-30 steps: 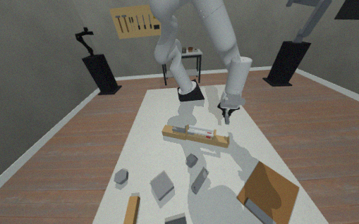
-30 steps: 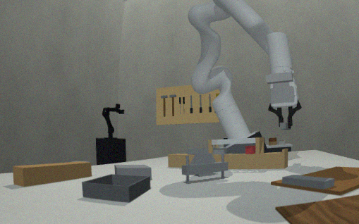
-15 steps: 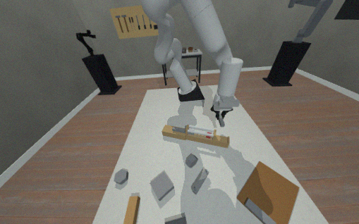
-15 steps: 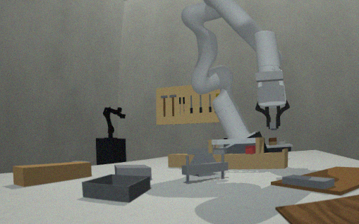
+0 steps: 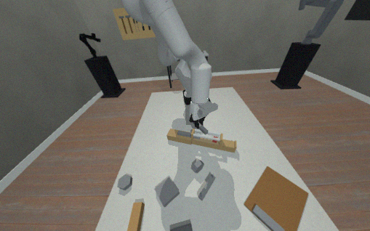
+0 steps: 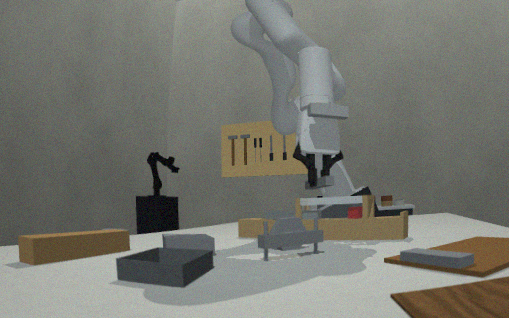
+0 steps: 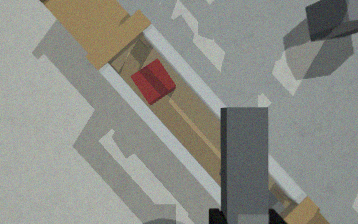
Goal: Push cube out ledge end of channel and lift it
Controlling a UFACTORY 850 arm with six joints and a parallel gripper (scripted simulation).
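Now: the channel 8 cm below my hand, 4 cm to the left of it and 4 cm ahead of it. Round my hand: grey stick: 1 cm below; red cube: 9 cm to the left, 8 cm below, 5 cm ahead; grey tray: 48 cm ahead, 13 cm below, 7 cm to the right.
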